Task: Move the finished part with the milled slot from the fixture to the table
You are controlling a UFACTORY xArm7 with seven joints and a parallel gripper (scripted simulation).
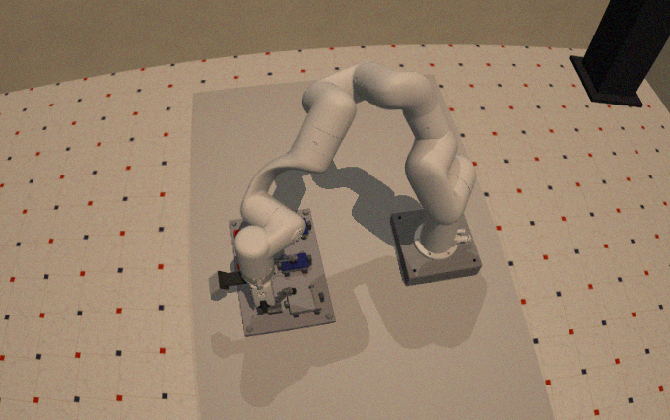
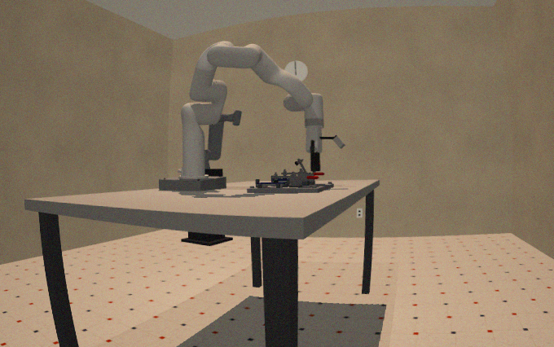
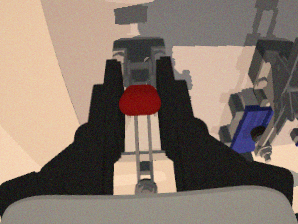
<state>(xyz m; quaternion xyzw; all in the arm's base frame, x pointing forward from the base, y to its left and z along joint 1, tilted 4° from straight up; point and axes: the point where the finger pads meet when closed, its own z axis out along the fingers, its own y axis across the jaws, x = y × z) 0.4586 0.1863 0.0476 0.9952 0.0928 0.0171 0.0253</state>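
The grey finished part is 110 mm behind my hand, 60 mm below it and 20 mm to the right of it. Round my hand: grey fixture plate 120 mm to the right, 80 mm below, 30 mm behind.
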